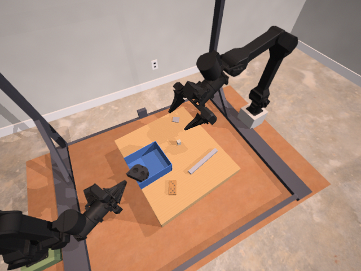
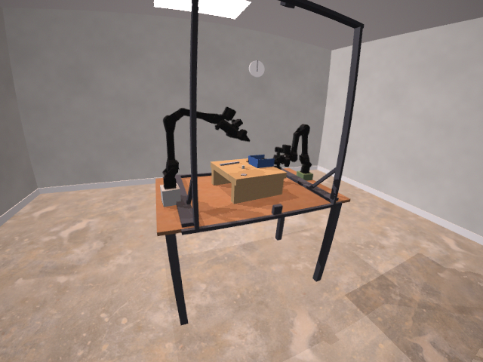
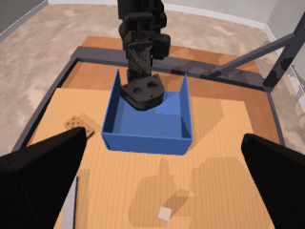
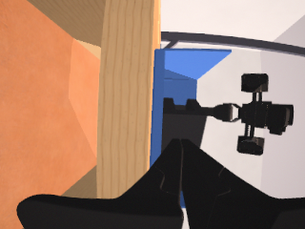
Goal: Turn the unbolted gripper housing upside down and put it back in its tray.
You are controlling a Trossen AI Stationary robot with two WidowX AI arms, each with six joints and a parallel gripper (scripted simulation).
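Now: the gripper housing 80 mm to the left of my right hand. From my right hand the other things lie so: wooden platform (10 mm behind, 250 mm to the left, 80 mm below); then blue tray (10 mm behind, 160 mm to the left); then small cube (40 mm behind, 290 mm to the left, 10 mm below).
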